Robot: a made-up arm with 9 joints. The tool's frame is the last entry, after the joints.
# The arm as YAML. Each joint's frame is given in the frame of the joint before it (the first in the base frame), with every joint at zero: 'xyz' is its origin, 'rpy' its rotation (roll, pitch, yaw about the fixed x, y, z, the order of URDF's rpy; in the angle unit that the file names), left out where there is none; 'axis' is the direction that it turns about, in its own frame. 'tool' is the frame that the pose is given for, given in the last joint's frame.
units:
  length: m
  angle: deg
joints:
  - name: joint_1
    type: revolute
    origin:
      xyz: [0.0, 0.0, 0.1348]
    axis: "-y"
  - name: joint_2
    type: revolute
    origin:
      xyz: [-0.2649, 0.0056, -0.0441]
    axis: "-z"
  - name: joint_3
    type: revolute
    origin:
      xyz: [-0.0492, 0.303, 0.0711]
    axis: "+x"
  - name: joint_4
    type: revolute
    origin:
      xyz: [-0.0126, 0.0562, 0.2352]
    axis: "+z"
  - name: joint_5
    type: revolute
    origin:
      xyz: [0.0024, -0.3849, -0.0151]
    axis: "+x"
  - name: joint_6
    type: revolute
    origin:
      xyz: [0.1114, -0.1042, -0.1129]
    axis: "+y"
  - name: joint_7
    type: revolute
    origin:
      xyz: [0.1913, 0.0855, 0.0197]
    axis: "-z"
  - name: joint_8
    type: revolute
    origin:
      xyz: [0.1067, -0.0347, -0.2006]
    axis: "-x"
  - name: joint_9
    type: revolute
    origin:
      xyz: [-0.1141, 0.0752, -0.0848]
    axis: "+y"
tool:
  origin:
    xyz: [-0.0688, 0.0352, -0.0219]
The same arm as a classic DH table. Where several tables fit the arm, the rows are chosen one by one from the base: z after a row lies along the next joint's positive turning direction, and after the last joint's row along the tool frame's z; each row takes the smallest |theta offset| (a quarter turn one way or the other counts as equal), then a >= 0, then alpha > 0; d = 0 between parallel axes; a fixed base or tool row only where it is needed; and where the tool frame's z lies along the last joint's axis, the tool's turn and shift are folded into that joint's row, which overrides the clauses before.
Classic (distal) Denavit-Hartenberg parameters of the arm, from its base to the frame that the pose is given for. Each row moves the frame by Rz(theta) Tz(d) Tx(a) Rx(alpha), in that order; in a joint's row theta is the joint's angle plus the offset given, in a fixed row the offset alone. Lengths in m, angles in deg.
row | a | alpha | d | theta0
base (fixed) | 0 | 90 | 0.1348 | 0
joint_1 | -0.2649 | 90 | -0.0056 | 0
joint_2 | 0.303 | -90 | -0.027 | -90
joint_3 | 0.0562 | -90 | -0.0618 | 0
joint_4 | -0.3849 | 90 | 0.2201 | 0
joint_5 | 0.1129 | -90 | 0.1138 | -90
joint_6 | 0.1913 | -90 | -0.0187 | -90
joint_7 | 0.0347 | -90 | 0.1809 | 90
joint_8 | 0.0848 | 90 | 0.0074 | -90
joint_9 | 0.0688 | -90 | 0.1104 | 90
tool (fixed) | 0 | 0 | -0.0219 | 180

